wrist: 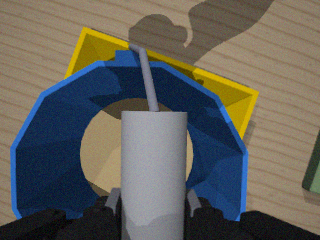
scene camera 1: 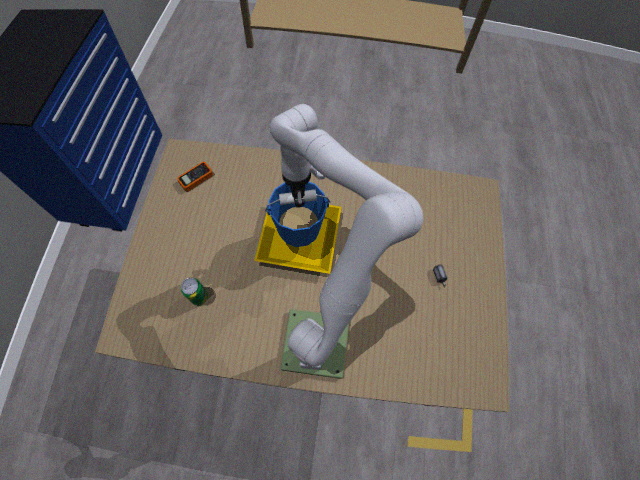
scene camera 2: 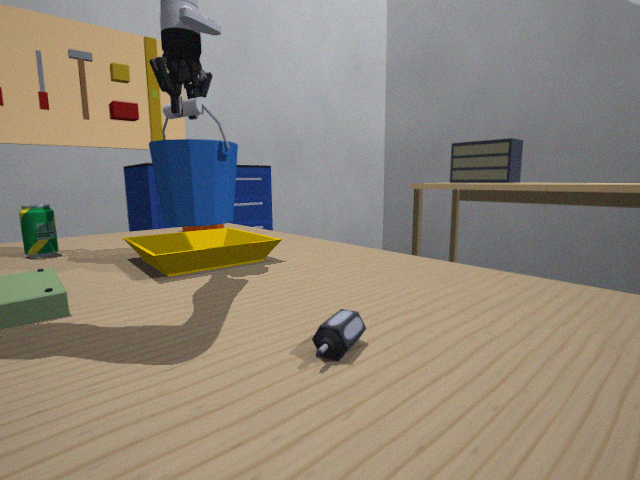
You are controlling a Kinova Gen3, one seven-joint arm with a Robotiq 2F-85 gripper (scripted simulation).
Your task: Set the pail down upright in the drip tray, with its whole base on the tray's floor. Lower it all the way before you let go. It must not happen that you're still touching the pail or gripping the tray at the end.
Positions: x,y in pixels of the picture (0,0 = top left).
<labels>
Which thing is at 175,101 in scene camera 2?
My gripper.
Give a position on a blue pail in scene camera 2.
195,179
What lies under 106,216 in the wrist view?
My gripper.
</labels>
